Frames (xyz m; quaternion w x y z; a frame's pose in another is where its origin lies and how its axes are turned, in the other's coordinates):
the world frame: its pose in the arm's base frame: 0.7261 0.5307 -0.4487 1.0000 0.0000 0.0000 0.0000
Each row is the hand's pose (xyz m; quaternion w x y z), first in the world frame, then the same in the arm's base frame.
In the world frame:
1: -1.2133 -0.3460 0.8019 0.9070 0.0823 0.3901 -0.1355
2: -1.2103 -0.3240 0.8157 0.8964 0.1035 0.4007 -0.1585
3: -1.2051 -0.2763 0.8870 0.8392 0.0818 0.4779 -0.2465
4: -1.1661 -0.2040 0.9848 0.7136 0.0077 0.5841 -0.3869
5: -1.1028 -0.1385 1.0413 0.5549 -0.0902 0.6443 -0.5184
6: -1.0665 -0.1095 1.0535 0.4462 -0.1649 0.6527 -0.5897
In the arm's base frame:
1: -0.4872 0.1847 0.3532 0.9070 0.0823 0.3901 -0.1355
2: -0.4842 0.2067 0.3670 0.8964 0.1035 0.4007 -0.1585
3: -0.4790 0.2544 0.4383 0.8392 0.0818 0.4779 -0.2465
4: -0.4400 0.3267 0.5361 0.7135 0.0077 0.5841 -0.3869
5: -0.3767 0.3922 0.5926 0.5549 -0.0902 0.6443 -0.5184
6: -0.3404 0.4212 0.6048 0.4462 -0.1649 0.6527 -0.5897

